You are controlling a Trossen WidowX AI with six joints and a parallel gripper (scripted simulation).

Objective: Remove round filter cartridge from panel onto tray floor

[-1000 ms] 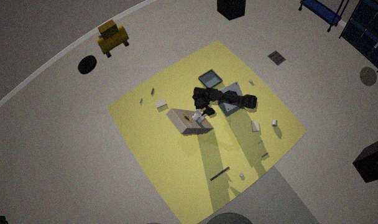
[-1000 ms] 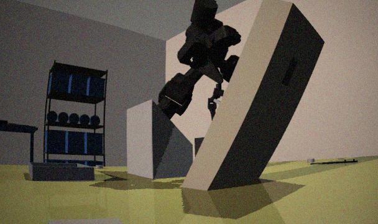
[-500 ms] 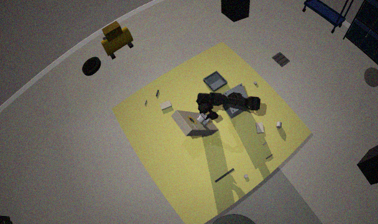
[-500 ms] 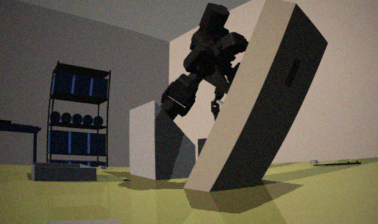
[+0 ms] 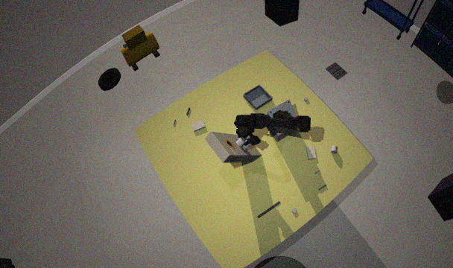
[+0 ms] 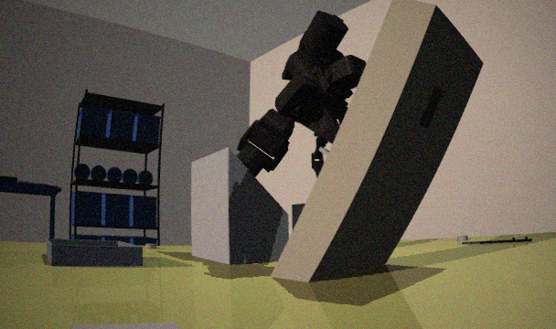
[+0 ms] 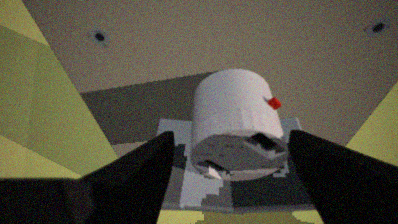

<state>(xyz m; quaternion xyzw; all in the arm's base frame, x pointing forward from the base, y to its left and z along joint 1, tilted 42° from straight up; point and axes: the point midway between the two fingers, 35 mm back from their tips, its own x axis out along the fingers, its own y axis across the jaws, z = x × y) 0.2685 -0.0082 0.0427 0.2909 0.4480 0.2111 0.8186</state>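
The round filter cartridge is right at my gripper tip. Also, from my gripper tip: tray 32 cm behind, 31 cm to the right, 16 cm below; then service panel 5 cm ahead, 2 cm below.
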